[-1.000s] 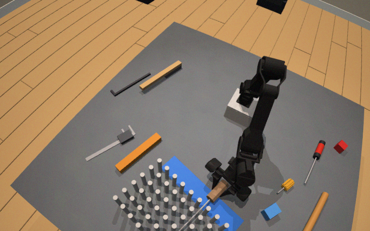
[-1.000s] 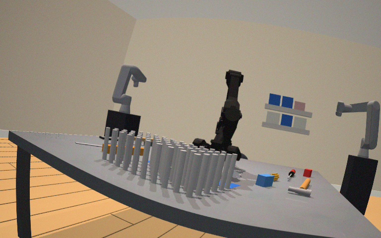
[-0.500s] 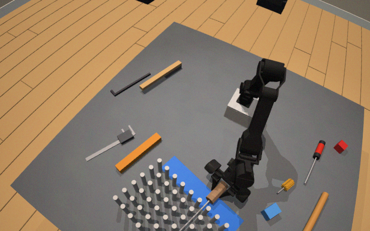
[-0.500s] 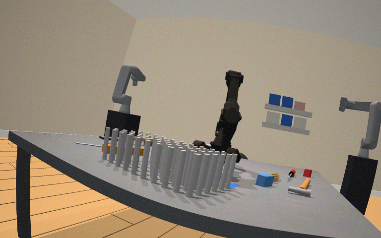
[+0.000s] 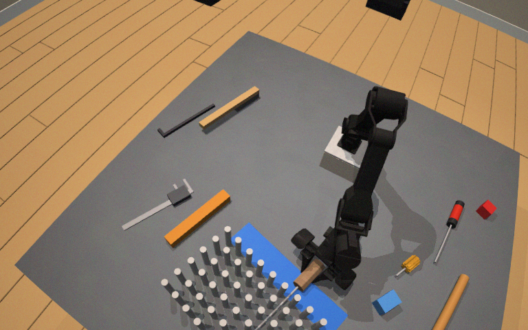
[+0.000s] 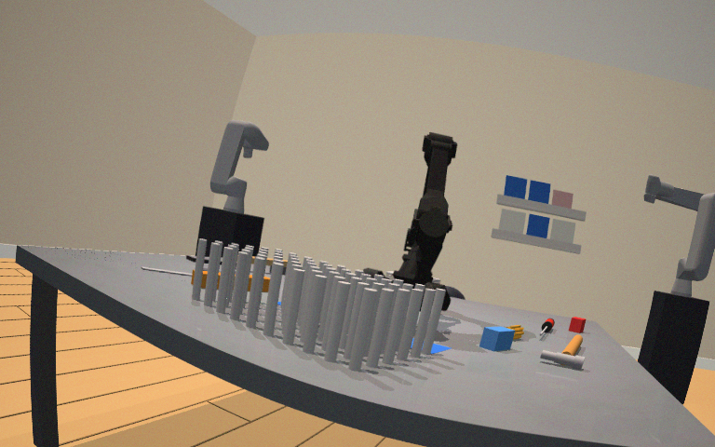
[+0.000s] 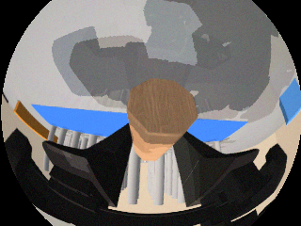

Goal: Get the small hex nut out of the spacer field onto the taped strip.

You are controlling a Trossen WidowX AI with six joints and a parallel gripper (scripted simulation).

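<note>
My gripper tip is now 3 cm short of the blue taped strip, 5 cm to the left of it and 1 cm above it. Round my gripper tip: yellow bit: 18 cm behind, 24 cm to the left; then blue block: 5 cm behind, 22 cm to the left, 1 cm above; then wood-handled pick: 10 cm ahead, 2 cm to the right.
</note>
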